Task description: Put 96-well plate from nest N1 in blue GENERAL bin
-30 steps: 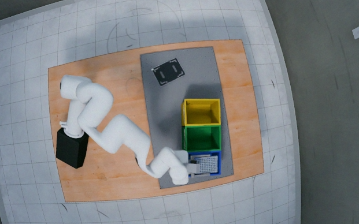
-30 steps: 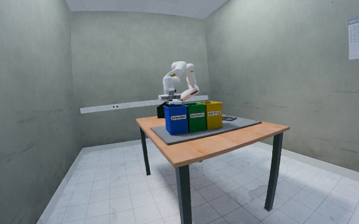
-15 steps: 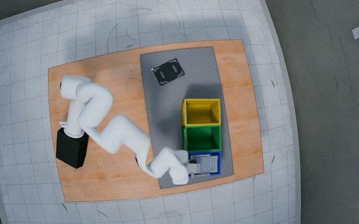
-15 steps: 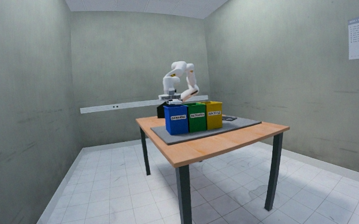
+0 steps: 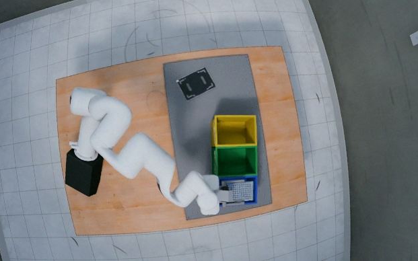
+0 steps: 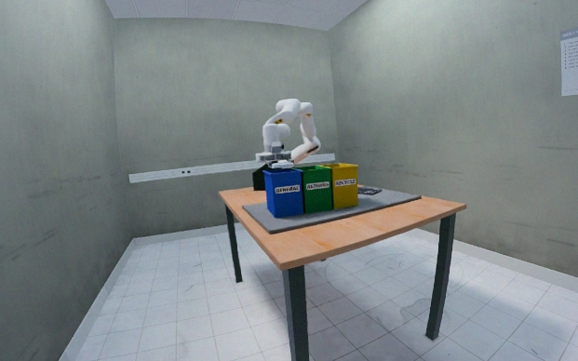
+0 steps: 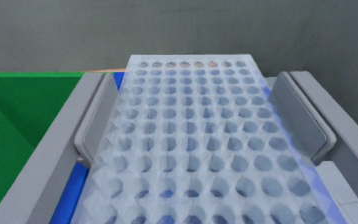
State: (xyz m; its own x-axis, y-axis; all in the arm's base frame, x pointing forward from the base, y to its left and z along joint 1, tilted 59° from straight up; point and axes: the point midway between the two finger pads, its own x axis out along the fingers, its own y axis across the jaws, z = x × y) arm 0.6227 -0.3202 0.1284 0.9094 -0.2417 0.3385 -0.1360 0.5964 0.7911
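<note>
The blue general bin lies 12 cm below my hand. From my hand the other things lie so: green bin (2 cm behind, 13 cm to the left, 12 cm below); then clear 96-well plate (1 cm below); then yellow bin (4 cm behind, 26 cm to the left, 12 cm below).
</note>
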